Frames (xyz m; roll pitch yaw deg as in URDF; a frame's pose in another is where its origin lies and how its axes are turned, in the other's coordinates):
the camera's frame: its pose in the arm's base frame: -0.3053 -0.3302 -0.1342 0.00 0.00 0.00
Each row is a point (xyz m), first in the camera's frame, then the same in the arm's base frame.
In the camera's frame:
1: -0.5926 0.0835 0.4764
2: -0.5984 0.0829 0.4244
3: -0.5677 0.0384 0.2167
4: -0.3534 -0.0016 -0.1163
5: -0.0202 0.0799 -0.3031
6: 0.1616 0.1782 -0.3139
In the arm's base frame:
1: -0.8979 -0.2467 0.3422
2: -0.9037 -0.2473 0.2902
3: -0.8730 -0.2918 0.0825
4: -0.6587 -0.3318 -0.2505
5: -0.3255 -0.2503 -0.4373
6: -0.1437 -0.1520 -0.4481

